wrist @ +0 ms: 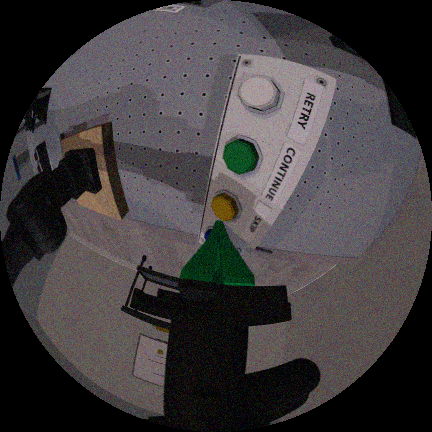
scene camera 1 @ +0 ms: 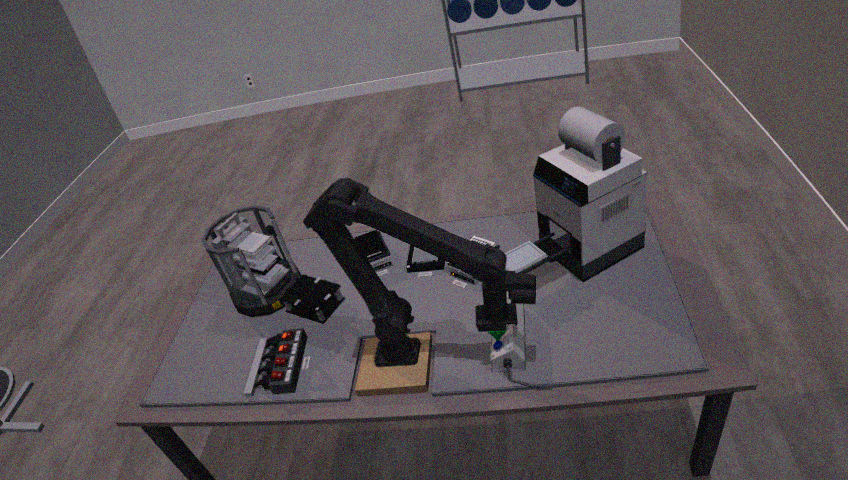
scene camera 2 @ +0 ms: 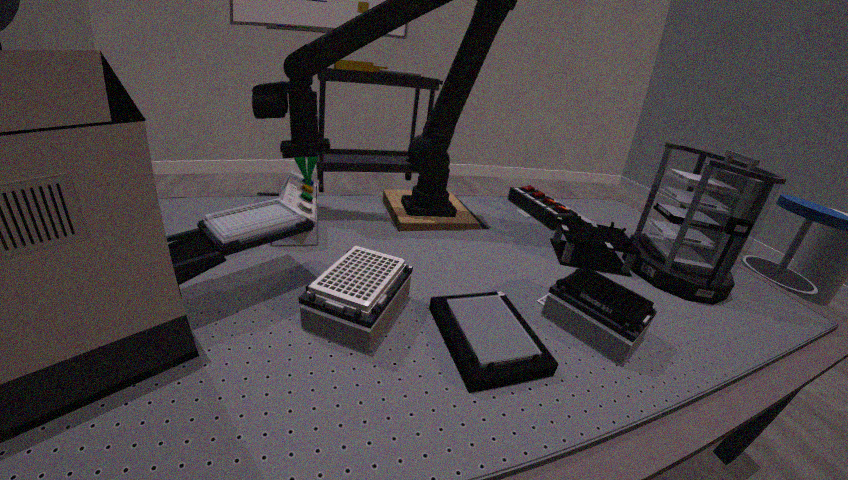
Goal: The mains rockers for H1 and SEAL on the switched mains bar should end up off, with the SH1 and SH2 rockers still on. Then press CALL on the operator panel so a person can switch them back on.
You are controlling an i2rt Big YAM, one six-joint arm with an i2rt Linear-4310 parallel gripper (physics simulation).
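Places are measured from the arm's base along level axes (x ahead, y left, z up), in metres.
Pixels of known places: gripper, fingertip midpoint: [wrist: 217, 223] [scene camera 1: 497, 339] [scene camera 2: 308, 186]; arm's base, origin of the base link: [wrist: 82, 167] [scene camera 1: 398, 354] [scene camera 2: 427, 208].
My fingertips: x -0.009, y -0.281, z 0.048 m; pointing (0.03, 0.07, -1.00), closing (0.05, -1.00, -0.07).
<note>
For each thing: its top centre in the pictures, then the offset to it from my fingertips. "spot": a spot on its surface instead.
- switched mains bar, surface spot: [scene camera 1: 285, 386] spot: dx -0.106, dy +0.582, dz -0.032 m
- white operator panel, middle of its top: [wrist: 260, 205] [scene camera 2: 295, 184] [scene camera 1: 506, 318] dx +0.052, dy -0.024, dz +0.022 m
- white machine, middle of its top: [scene camera 1: 587, 117] dx +0.415, dy -0.289, dz +0.394 m
- extended plate tray, middle of its top: [scene camera 2: 254, 214] [scene camera 1: 520, 255] dx +0.271, dy -0.070, dz +0.050 m
- plate carousel, middle of its top: [scene camera 2: 726, 150] [scene camera 1: 235, 222] dx +0.331, dy +0.793, dz +0.231 m
- black frame, surface spot: [scene camera 2: 535, 369] spot: dx +0.528, dy +0.271, dz -0.041 m
- panel's cable, surface spot: [scene camera 1: 516, 380] spot: dx -0.094, dy -0.042, dz -0.055 m
The switched mains bar [scene camera 1: 285, 386] [scene camera 2: 519, 201] lies at the left of the table in the first scene view. Its two rear rockers [scene camera 1: 287, 335] [scene camera 1: 283, 347] glow orange; the two front rockers [scene camera 1: 280, 361] [scene camera 1: 277, 374] are darker red. Their labels are too small to read. The white operator panel [scene camera 1: 516, 351] [wrist: 250, 123] stands right of the arm's base. Its blue button [scene camera 1: 498, 344] [wrist: 208, 234] is partly hidden by my green fingers in the wrist view, and the CALL label is not visible. My gripper [scene camera 1: 497, 336] [scene camera 2: 307, 178] [wrist: 217, 223] is shut and empty, tips just above the panel's yellow and blue button end.
A white machine [scene camera 1: 612, 214] [scene camera 2: 77, 237] with an extended plate tray [scene camera 1: 525, 256] [scene camera 2: 255, 223] stands behind the panel. A plate carousel [scene camera 1: 261, 279] [scene camera 2: 684, 261] is at the back left. Several plate stands, including a black frame [scene camera 2: 535, 369], lie between them. The panel's cable [scene camera 1: 516, 380] runs along the front.
</note>
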